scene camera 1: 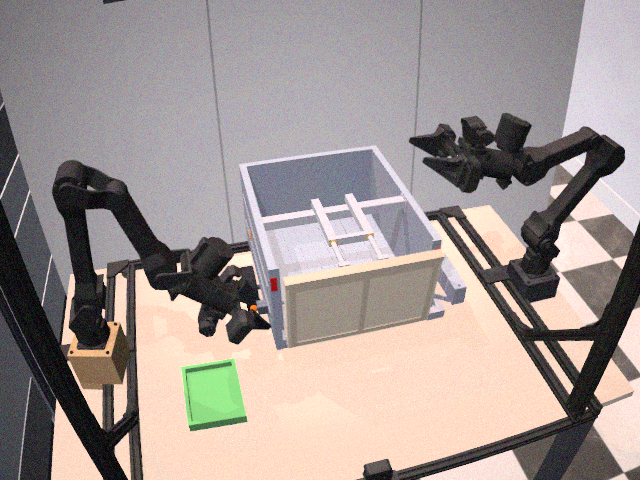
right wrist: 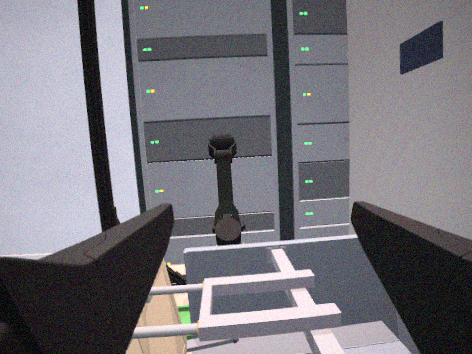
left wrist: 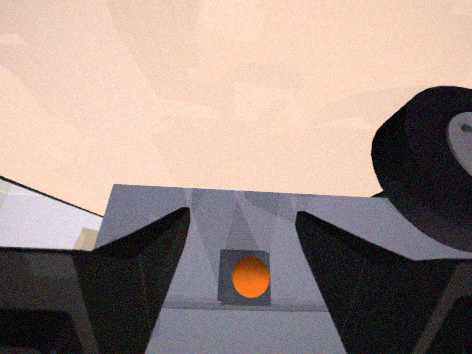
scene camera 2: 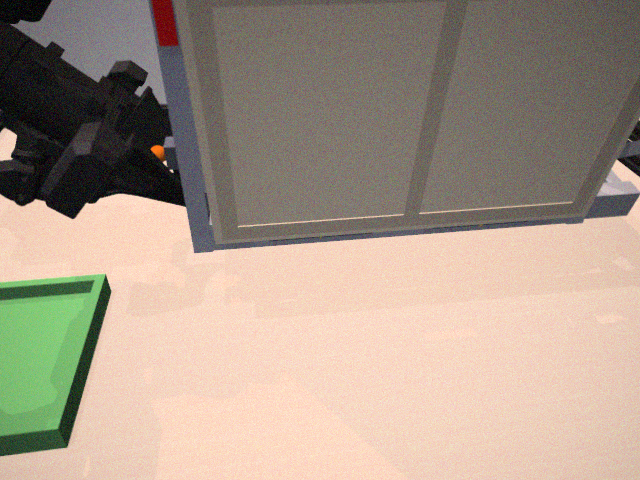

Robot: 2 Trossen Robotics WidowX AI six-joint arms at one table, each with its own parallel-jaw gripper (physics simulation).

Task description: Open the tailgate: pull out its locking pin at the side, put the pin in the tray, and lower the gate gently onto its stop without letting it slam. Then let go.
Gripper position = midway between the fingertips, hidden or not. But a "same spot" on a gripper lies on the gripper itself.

my left gripper: scene camera 1; left wrist 243, 216; scene camera 2
my right gripper: scene camera 1 416, 149; right wrist 261, 211; not seen in the left wrist view (out of frame); not seen in scene camera 2 (out of frame)
same spot on my left gripper: (scene camera 1: 247, 295) = (scene camera 2: 153, 129)
